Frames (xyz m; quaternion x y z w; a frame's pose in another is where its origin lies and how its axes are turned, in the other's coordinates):
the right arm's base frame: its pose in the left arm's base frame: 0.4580 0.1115 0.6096 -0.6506 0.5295 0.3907 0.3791
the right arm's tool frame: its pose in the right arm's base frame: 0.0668 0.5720 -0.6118 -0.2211 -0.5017 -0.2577 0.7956
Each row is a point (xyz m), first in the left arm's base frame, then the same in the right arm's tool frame.
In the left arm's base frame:
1: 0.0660 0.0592 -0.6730
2: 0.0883 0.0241 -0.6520
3: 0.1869 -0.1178 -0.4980
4: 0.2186 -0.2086 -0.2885
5: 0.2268 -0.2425 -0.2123
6: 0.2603 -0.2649 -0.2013
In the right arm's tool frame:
1: 1.4325 0.5114 -0.3272
2: 1.3961 0.4998 -0.3538
3: 1.2024 0.4061 -0.4393
4: 0.9980 0.3006 -0.4252
5: 0.9225 0.2648 -0.4181
6: 0.9036 0.2461 -0.4503

